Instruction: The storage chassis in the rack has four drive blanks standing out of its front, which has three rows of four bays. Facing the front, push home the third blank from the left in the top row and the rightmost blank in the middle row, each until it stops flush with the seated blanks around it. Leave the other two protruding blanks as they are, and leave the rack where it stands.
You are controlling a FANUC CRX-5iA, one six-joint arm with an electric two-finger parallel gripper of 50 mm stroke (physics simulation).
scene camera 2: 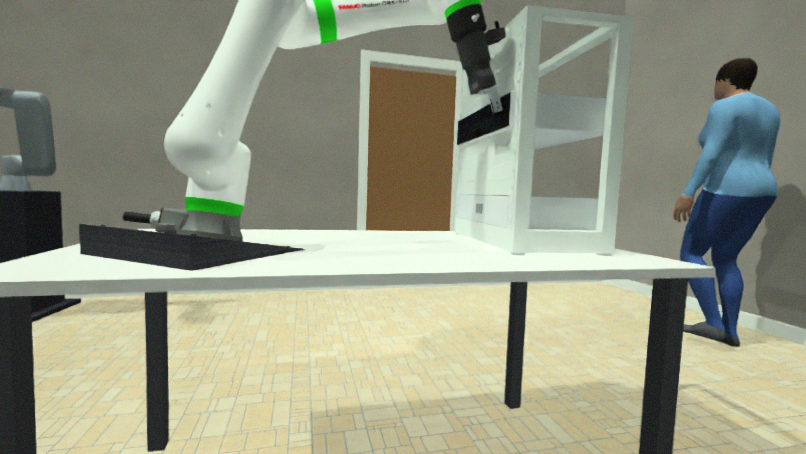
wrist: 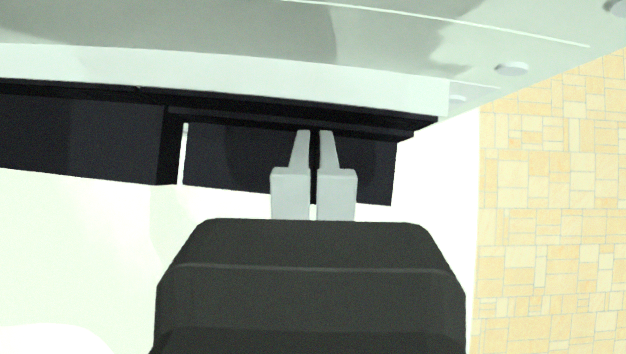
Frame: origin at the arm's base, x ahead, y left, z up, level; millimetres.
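Where they show: gripper, fingertip midpoint: (scene camera 2: 497, 111) (wrist: 314, 153).
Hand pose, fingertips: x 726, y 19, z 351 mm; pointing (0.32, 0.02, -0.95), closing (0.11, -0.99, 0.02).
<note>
Things, the pixels of their centre, and the offset from my fingertips. "*": a spot on its surface instead. Level surfaces: height alone.
- dark storage chassis at a spot on its surface: (scene camera 2: 476, 126) * dx -5, dy +159, dz -14 mm
- rightmost dark blank at a spot on its surface: (wrist: 380, 134) * dx +11, dy -27, dz +12 mm
- lower rightmost blank at the middle of its body: (wrist: 299, 85) (scene camera 2: 508, 124) dx +38, dy +13, dz -29 mm
- white table at its surface level: dz -377 mm
The dark storage chassis (scene camera 2: 476, 126) sits in the white rack (scene camera 2: 523, 140). My gripper (scene camera 2: 496, 109) (wrist: 314, 153) is shut and empty at its front. In the wrist view the fingertips appear to be at the front edge of a rightmost dark blank (wrist: 380, 134), which stands out a little. A lower rightmost blank (wrist: 240, 157) stands out further, behind the fingers. A dark blank (wrist: 100, 140) to the left also stands out. Their rows are hard to tell from this angle. In the scene view single blanks cannot be told apart, and the fingers hide part of the front.
The rack stands on a white table (scene camera 2: 360, 265); its white edge (wrist: 225, 65) runs above the dark chassis in the wrist view. A black wedge-shaped box (scene camera 2: 169, 248) lies by the arm's base. A person (scene camera 2: 738, 146) stands beyond the table's right end. Another robot arm (scene camera 2: 36, 132) is at far left.
</note>
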